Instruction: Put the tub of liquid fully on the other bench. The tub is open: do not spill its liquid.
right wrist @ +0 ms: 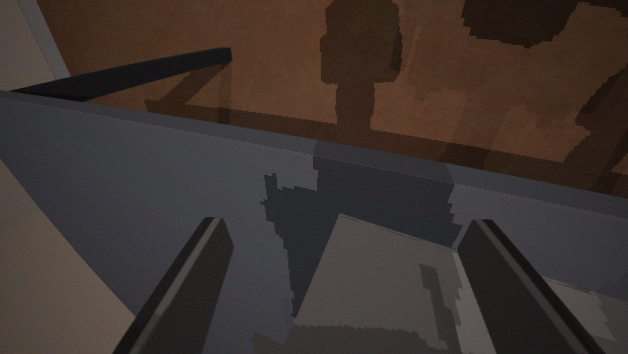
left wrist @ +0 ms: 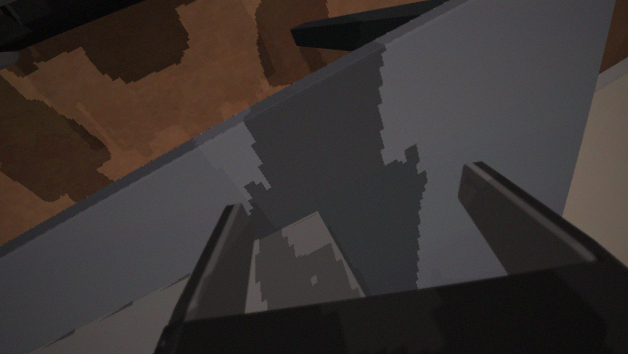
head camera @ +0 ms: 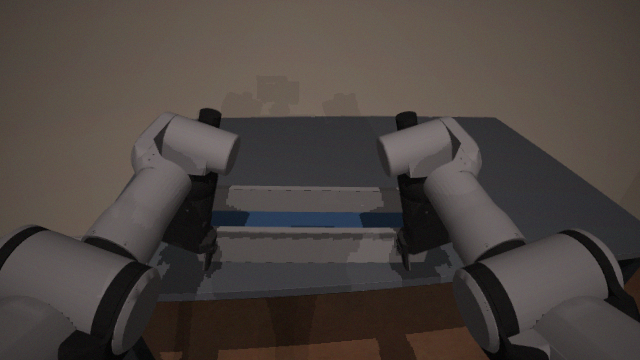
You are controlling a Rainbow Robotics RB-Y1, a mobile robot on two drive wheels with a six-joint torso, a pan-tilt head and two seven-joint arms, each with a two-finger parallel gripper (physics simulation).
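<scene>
The long pale tub (head camera: 305,246) (left wrist: 300,245) (right wrist: 380,270) stands upright on a dark grey bench (head camera: 310,150) (left wrist: 500,75) (right wrist: 150,175), near its front edge. Blue liquid (head camera: 305,219) shows inside it in the head view; it does not show in the wrist views. My left gripper (head camera: 209,250) (left wrist: 351,199) is open and empty at the tub's left end. My right gripper (head camera: 404,250) (right wrist: 344,234) is open and empty at its right end. In each wrist view one finger overlaps the tub and the other lies past its end. Whether the fingers touch the tub is not clear. Another bench cannot be made out.
A plain wall (head camera: 320,45) stands behind the bench. Reddish-brown floor (head camera: 350,320) (left wrist: 150,110) (right wrist: 280,65) shows in front of it. A dark bar (left wrist: 340,32) (right wrist: 150,70) shows beyond the bench edge in each wrist view. The bench top extends behind and to the right of the tub.
</scene>
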